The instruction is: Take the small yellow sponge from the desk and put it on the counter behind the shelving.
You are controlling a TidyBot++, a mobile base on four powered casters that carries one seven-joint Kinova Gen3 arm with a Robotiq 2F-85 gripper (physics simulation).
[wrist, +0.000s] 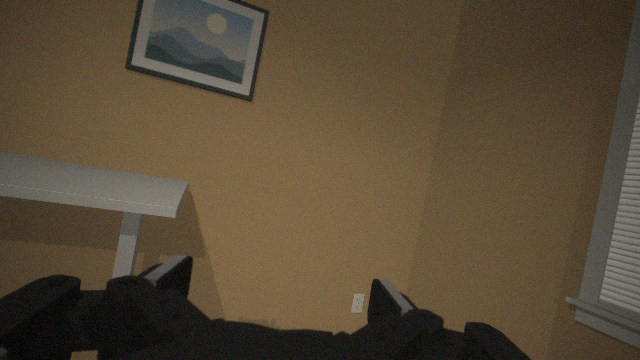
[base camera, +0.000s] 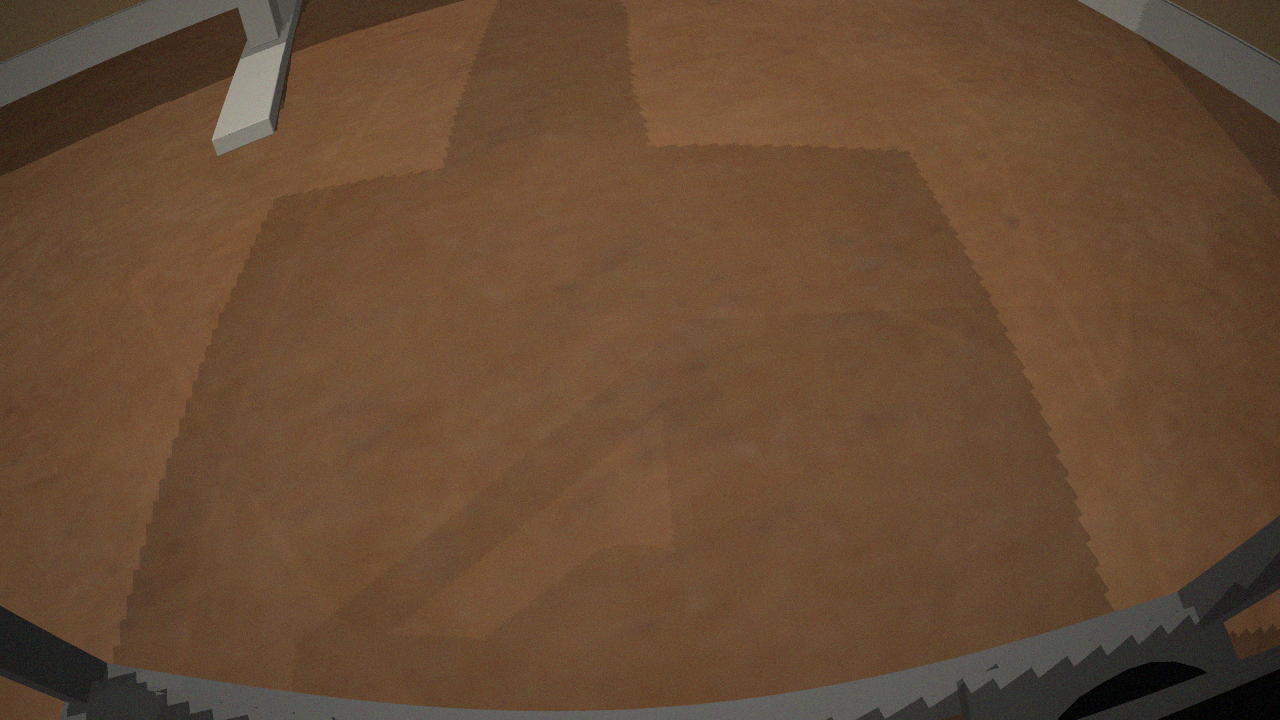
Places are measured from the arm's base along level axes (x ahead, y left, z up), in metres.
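Where they show: gripper, fingertip midpoint: (wrist: 282, 288).
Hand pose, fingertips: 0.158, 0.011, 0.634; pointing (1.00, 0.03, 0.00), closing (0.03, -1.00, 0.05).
Observation:
Things, the pixels of their top centre, and the offset from my fingertips, as dx, dy, dz. "spot": a spot on its surface instead. Level surfaces: height alone.
- white desk, its level: dz -0.081
- window with blinds, surface spot: (wrist: 622, 240) spot: +0.868, -1.091, +0.040
- wall outlet, middle of its top: (wrist: 359, 293) +1.722, -0.453, -0.574
- wooden floor, its level: dz -1.031
My gripper (wrist: 282, 288) is open, with its two dark fingers wide apart at the bottom of the wrist view and the wall behind the gap. A white desk (wrist: 95, 187) shows at the left of the wrist view, its top ending left of the gap between the fingers. A white desk foot (base camera: 248, 94) stands on the floor at the upper left of the base view. The yellow sponge, the counter and the shelving do not show in either view.
A framed mountain picture (wrist: 197, 47) hangs on the tan wall (wrist: 320, 165). A window with blinds (wrist: 622, 240) is at the right, and a wall outlet (wrist: 357, 303) is low down. White baseboards (base camera: 116, 49) (base camera: 1208, 67) edge the wooden floor (base camera: 572, 358).

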